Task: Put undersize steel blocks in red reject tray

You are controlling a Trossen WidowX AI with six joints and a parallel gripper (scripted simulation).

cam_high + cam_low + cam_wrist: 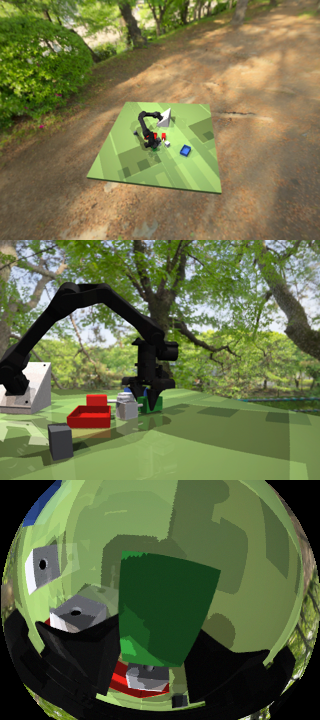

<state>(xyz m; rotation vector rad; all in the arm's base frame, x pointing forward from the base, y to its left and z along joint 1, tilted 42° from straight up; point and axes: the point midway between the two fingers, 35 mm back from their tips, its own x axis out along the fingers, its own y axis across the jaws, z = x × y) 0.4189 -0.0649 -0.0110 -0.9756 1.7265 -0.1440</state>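
Right now my gripper tip is 13 cm past the red block, 10 cm to the right of it and 1 cm below it. From my gripper tip the other things lie so: green GO gauge (2 cm above, 1 cm to the right, 1 cm behind); red reject tray (16 cm behind, 6 cm to the right); dark grey block (26 cm to the right, 19 cm behind, 1 cm above).
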